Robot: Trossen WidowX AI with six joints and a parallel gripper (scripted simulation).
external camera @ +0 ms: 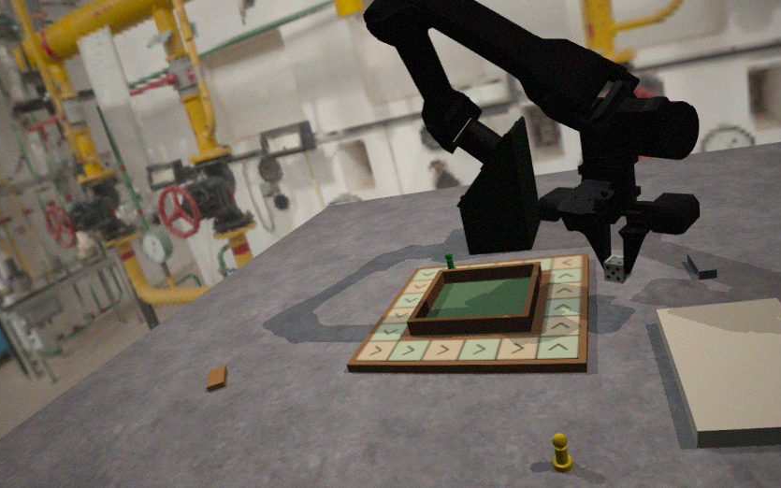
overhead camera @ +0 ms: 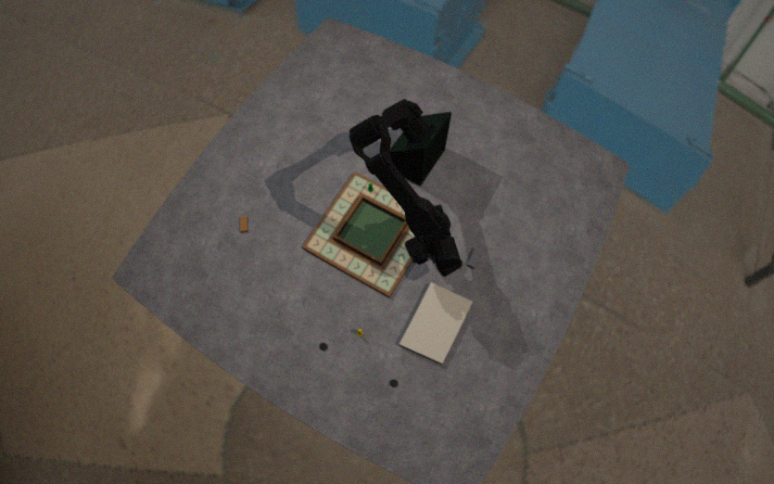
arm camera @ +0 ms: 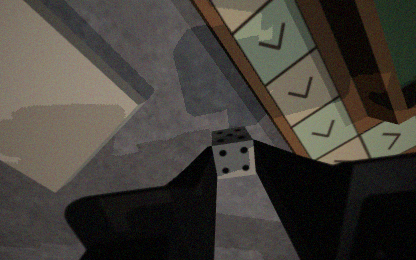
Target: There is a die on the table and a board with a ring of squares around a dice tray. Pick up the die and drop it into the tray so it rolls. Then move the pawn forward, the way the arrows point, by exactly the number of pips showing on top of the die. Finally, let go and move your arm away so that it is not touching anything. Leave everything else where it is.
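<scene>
My gripper tip is 100 mm past the green pawn, 250 mm to the left of it and 10 mm above it. Round my gripper tip: small grey block: 70 mm behind, 110 mm to the left, 30 mm below; then white die: right at my gripper tip; then green dice tray: 20 mm ahead, 180 mm to the right, 30 mm below.
</scene>
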